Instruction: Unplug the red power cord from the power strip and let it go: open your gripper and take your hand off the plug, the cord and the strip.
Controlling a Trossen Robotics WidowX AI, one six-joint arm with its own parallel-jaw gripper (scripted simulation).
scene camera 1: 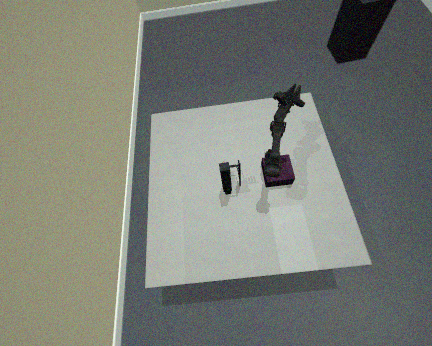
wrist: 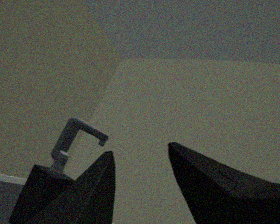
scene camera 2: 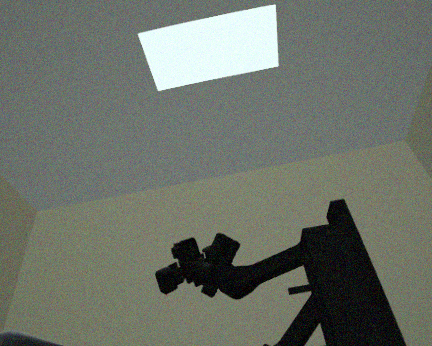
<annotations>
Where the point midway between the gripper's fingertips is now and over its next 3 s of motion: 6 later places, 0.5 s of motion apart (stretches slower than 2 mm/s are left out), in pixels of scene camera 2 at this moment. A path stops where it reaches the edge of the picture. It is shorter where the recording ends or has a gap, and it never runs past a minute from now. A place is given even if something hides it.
The gripper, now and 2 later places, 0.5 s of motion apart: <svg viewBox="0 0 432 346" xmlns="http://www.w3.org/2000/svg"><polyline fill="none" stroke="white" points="175,264 102,283 68,305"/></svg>
</annotations>
